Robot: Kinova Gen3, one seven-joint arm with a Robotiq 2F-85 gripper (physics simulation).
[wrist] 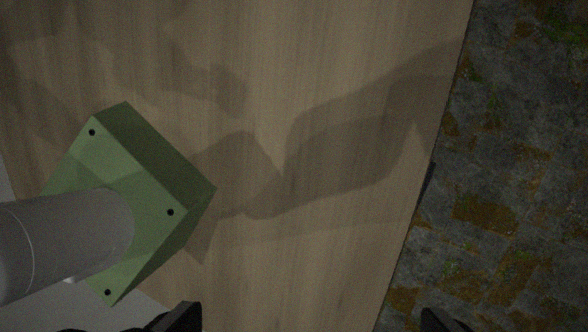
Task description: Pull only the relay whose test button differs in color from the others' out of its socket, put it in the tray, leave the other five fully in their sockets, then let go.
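Where they show: gripper, fingertip midpoint: [310,331]; arm's base, origin of the base link: [104,223].
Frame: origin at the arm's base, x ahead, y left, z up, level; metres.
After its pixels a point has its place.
My gripper [311,318] {x 0.152, y -0.372, z 0.144 m} is open, its two black fingertips wide apart at the bottom edge of the wrist view, with wooden surface showing between them. No thing shows between the fingers. The relays, their sockets and the tray do not show in this view.
A green block [150,212] {x 0.016, y -0.062, z -0.030 m} with dark screw holes carries a grey cylindrical arm part [75,240] {x 0.052, y -0.076, z 0.080 m} at the left. Both stand over the wooden table top [320,270] {x -0.064, y -0.253, z -0.107 m}, whose right edge borders a mossy stone floor [515,165]. A pale grey surface [45,312] shows at the lower left. Shadows cross the wood.
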